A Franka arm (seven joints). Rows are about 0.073 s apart.
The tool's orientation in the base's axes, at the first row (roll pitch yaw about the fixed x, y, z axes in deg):
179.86, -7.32, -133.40
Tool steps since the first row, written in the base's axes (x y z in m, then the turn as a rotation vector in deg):
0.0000, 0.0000, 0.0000, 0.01, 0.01, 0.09
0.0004, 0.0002, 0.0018, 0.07, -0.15, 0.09
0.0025, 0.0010, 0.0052, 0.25, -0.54, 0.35
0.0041, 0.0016, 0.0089, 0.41, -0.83, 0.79
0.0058, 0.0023, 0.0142, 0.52, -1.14, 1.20
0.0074, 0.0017, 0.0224, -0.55, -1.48, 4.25
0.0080, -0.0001, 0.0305, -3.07, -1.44, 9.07
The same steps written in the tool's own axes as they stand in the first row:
0.0000, 0.0000, 0.0000, 0.00, 0.00, -0.09
-0.0002, -0.0001, -0.0018, 0.07, -0.15, -0.08
-0.0018, -0.0011, -0.0055, 0.26, -0.55, -0.32
-0.0028, -0.0019, -0.0093, 0.42, -0.87, -0.74
-0.0038, -0.0026, -0.0148, 0.62, -1.16, -1.13
-0.0034, -0.0042, -0.0230, 1.98, -0.61, -4.03
-0.0015, -0.0058, -0.0310, 4.29, 1.26, -8.59

